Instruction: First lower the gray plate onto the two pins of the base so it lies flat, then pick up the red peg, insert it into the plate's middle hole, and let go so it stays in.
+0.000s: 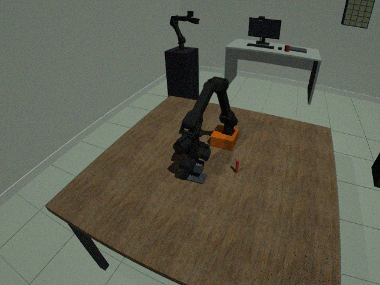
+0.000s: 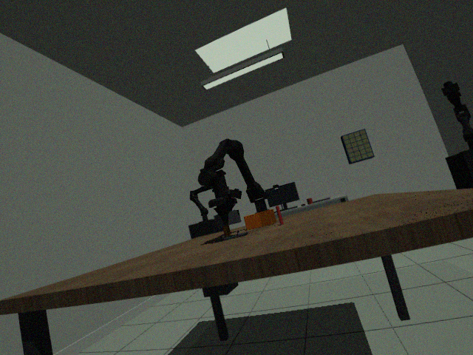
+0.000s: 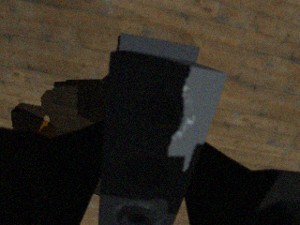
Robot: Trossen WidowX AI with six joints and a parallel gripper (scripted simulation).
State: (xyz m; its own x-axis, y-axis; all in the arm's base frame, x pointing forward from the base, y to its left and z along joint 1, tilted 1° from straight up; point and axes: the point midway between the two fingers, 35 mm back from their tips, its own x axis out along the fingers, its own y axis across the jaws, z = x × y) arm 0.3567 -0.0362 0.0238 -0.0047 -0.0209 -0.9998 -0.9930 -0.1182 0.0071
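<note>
Now: gripper tip 5 cm above the gray base. Round my gripper tip: gray plate (3 cm above); orange cylinder (11 cm behind, 7 cm to the right, 2 cm below); dark red peg (18 cm to the left, 13 cm behind, 2 cm below).
</note>
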